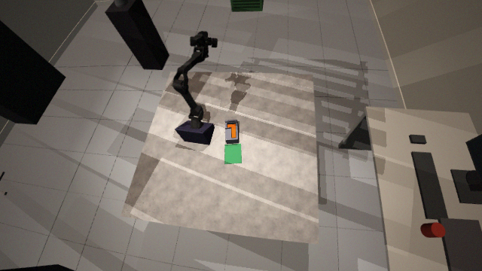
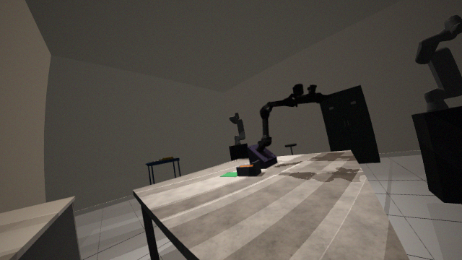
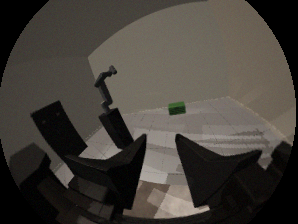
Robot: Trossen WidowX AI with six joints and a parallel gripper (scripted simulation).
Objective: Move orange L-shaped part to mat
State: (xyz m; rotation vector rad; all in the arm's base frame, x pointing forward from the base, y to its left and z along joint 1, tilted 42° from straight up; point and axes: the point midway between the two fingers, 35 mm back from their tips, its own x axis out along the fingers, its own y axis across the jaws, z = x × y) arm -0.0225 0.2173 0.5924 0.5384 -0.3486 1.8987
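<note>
Now: gripper tip 27 cm short of the orange L-shaped part, 54 cm to the left of it and 37 cm above it. From my gripper tip the other things lie so: green mat (30 cm ahead, 70 cm to the right, 44 cm below).
</note>
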